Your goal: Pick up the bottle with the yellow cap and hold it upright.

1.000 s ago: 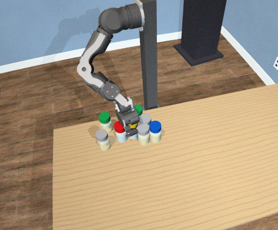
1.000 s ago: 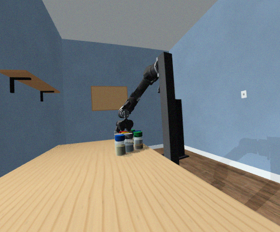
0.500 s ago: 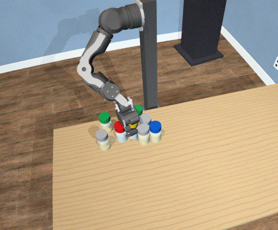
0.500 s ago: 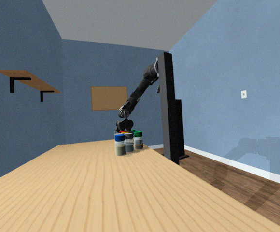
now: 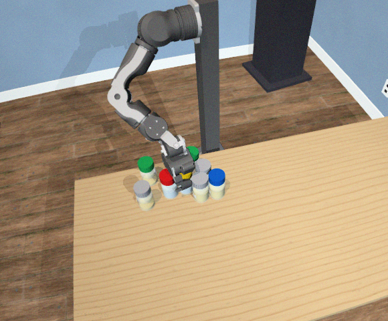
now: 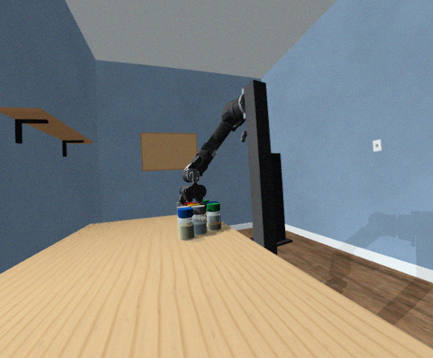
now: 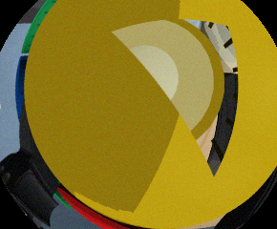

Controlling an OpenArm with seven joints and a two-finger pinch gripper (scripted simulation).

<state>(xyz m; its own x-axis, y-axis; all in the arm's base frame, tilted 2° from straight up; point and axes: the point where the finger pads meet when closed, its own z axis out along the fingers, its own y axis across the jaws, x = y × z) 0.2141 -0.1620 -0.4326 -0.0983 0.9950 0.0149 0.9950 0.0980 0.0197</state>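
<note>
Right now the yellow-capped bottle is 2 cm to the left of my hand and 1 cm below it. From my hand the other things lie so: green-capped bottle: 8 cm to the right, 8 cm behind, 1 cm below; then grey-capped bottle: 13 cm to the right, 1 cm below, 1 cm ahead.
</note>
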